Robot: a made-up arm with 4 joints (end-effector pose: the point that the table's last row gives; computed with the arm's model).
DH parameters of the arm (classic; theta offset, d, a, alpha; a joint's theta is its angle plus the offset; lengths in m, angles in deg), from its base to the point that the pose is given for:
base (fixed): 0 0 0 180
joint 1: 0 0.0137 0.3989 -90
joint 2: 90 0.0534 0.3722 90
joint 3: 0 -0.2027 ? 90
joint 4: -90 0.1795 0.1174 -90
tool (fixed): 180 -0.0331 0 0
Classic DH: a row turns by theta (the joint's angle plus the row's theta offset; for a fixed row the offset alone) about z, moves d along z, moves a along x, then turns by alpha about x.
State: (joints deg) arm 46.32 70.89 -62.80 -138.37
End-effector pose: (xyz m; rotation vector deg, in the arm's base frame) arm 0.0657 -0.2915 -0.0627 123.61 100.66 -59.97
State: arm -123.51 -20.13 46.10 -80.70
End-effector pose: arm -0.4049 0.1263 0.3444 68.80 0.02 72.76
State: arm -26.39 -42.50 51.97 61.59
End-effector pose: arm 0.4062 0.3220 0.5301 35.53 108.26 27.03
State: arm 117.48 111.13 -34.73 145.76
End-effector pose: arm -0.0553 -0.2381 -0.2096 52.28 -1.73 -138.78
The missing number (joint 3, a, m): -0.1519
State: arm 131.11 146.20 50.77 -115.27
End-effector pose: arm -0.0111 -0.3915 -0.3786 74.86 109.16 -96.68
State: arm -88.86 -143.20 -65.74 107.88
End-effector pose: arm 0.0204 0.6748 -0.0521 119.35 -17.74 31.56
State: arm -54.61 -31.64 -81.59 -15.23
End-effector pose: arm 0.3244 0.0430 0.2865 -79.08 -24.31 78.04
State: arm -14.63 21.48 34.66 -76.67
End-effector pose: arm 0.0567 0.2731 0.1458 46.26 -89.18 -7.49
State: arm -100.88 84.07 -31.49 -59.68
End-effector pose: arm -0.0211 0.3287 -0.2409 84.32 -123.75 30.55
